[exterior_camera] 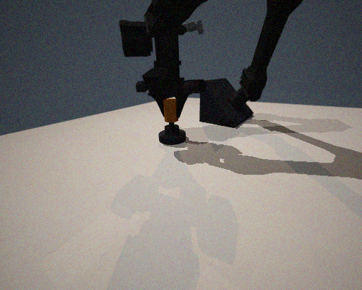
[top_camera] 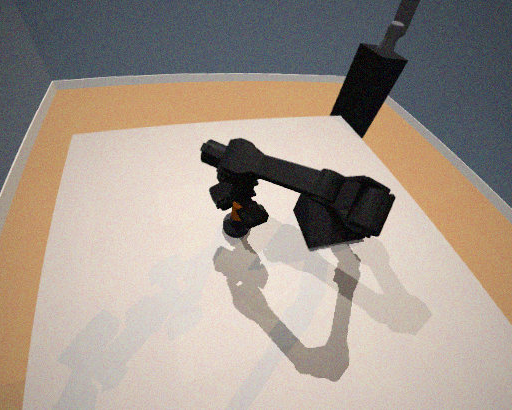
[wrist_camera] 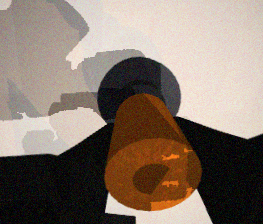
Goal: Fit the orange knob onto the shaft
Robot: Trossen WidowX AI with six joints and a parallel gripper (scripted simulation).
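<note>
My gripper tip is 2 cm below the orange knob. Also, from my gripper tip: round dark pedestal: 4 cm below.
</note>
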